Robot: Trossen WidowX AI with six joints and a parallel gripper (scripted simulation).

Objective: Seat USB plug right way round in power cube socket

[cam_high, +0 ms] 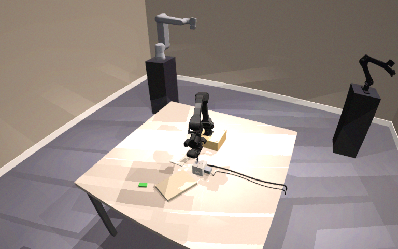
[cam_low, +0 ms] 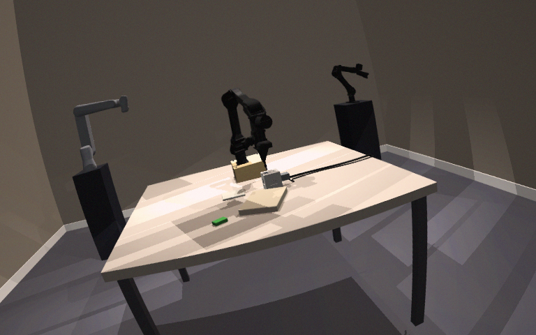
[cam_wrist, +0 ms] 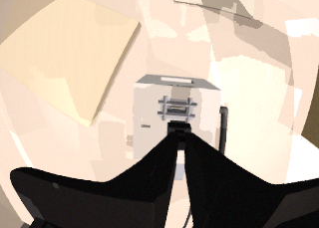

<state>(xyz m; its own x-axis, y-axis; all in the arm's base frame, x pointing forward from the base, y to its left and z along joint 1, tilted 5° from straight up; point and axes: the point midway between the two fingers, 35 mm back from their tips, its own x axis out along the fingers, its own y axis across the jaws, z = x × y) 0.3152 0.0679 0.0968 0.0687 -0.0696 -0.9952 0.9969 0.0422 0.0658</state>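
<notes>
My gripper tip is now 2 cm above the dark USB plug. Also, from my gripper tip: thin white strip (4 cm behind, 17 cm to the right, 12 cm below); then flat tan board (18 cm ahead, 6 cm to the right, 12 cm below); then small green block (28 cm ahead, 26 cm to the right, 12 cm below).
</notes>
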